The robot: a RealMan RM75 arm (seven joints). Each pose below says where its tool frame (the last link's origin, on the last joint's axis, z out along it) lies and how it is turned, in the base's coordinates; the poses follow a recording.
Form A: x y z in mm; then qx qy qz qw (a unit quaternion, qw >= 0).
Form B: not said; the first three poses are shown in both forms.
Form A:
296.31, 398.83, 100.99, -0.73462, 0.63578, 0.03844, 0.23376
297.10, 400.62, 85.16, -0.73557, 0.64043, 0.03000, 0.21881
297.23, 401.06, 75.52, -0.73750, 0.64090, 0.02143, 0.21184
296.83, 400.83, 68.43, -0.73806, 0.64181, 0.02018, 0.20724
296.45, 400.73, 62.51, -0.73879, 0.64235, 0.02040, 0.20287
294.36, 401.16, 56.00, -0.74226, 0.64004, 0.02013, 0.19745
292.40, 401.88, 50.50, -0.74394, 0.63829, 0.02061, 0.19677
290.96, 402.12, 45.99, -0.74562, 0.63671, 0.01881, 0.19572
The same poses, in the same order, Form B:
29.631, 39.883, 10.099, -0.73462, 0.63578, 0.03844, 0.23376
29.710, 40.062, 8.516, -0.73557, 0.64043, 0.03000, 0.21881
29.723, 40.106, 7.552, -0.73750, 0.64090, 0.02143, 0.21184
29.683, 40.083, 6.843, -0.73806, 0.64181, 0.02018, 0.20724
29.645, 40.073, 6.251, -0.73879, 0.64235, 0.02040, 0.20287
29.436, 40.116, 5.600, -0.74226, 0.64004, 0.02013, 0.19745
29.240, 40.188, 5.050, -0.74394, 0.63829, 0.02061, 0.19677
29.096, 40.212, 4.599, -0.74562, 0.63671, 0.01881, 0.19572

